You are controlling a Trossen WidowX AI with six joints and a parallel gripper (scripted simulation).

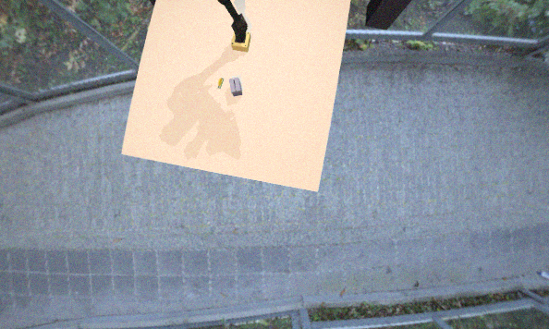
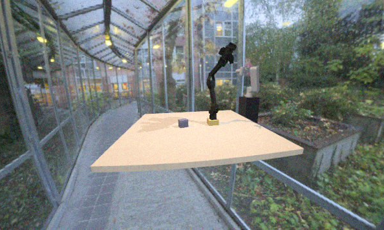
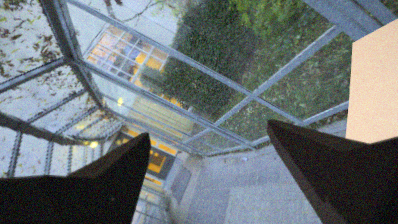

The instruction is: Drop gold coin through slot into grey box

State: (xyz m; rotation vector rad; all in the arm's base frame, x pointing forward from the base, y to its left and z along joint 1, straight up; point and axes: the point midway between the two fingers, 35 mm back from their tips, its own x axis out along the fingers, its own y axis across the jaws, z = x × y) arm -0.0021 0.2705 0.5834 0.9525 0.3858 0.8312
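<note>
Right now my gripper tip is 270 mm short of the gold coin, 390 mm to the left of it and 620 mm above it.
</note>
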